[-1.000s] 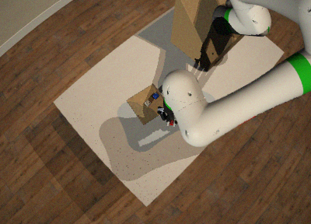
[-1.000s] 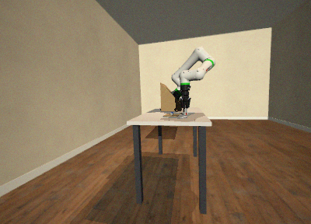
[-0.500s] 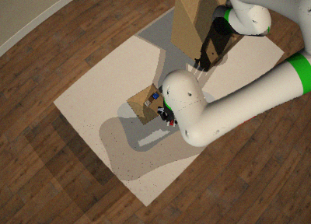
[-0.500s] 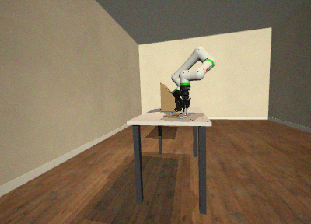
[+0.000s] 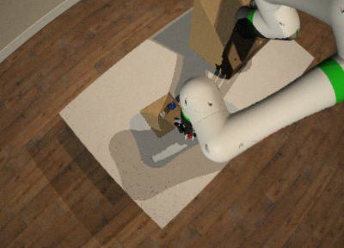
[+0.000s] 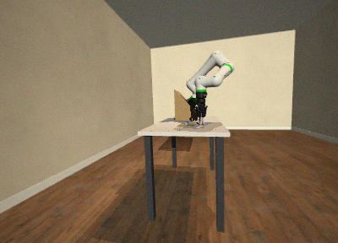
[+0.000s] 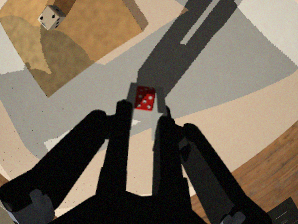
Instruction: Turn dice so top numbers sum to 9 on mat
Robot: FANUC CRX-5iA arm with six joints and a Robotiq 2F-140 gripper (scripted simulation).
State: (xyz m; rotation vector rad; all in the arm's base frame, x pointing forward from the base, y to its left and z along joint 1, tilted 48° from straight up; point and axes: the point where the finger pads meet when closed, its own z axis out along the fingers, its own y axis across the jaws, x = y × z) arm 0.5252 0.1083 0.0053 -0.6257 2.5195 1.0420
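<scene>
The white die lies 140 mm to the right of my hand, 20 mm below it and 10 mm behind it. Also, from my hand: mat 140 mm to the right, 40 mm below, 10 mm behind; blue die 130 mm to the right, 60 mm behind, 20 mm below; red die 20 mm below.
</scene>
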